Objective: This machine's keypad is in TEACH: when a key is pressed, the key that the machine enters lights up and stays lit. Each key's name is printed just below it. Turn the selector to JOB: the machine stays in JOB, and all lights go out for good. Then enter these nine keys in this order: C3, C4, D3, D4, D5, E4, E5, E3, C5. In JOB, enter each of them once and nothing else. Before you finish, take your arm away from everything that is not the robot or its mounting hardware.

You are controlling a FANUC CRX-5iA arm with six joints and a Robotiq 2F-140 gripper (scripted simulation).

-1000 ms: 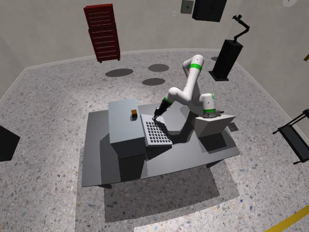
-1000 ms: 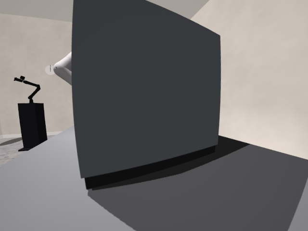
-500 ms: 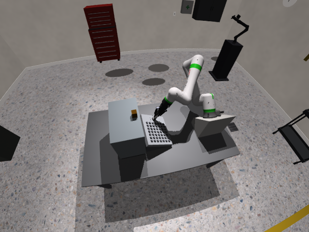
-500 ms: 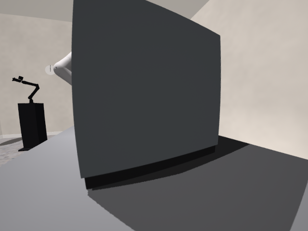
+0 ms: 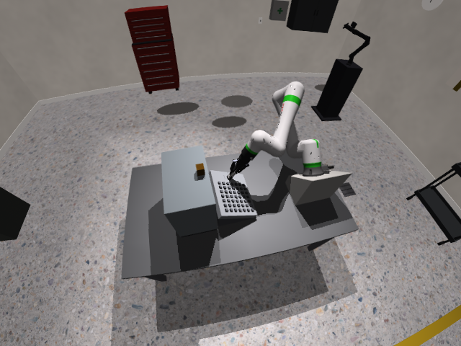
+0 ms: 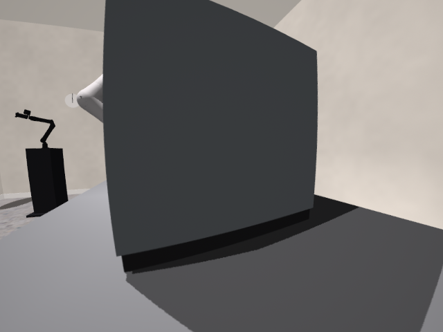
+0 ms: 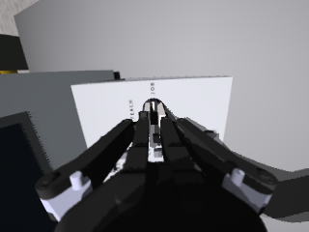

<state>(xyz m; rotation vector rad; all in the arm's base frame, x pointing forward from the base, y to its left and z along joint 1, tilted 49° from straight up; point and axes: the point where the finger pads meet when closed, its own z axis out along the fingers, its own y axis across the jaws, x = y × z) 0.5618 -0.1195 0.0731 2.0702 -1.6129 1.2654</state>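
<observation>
Now: hand 20 mm above the black selector knob and 10 mm short of it. Also, from my hand: key (190 mm to the left, 30 mm below); white keypad panel (110 mm to the left, 70 mm below, 30 mm ahead).
</observation>
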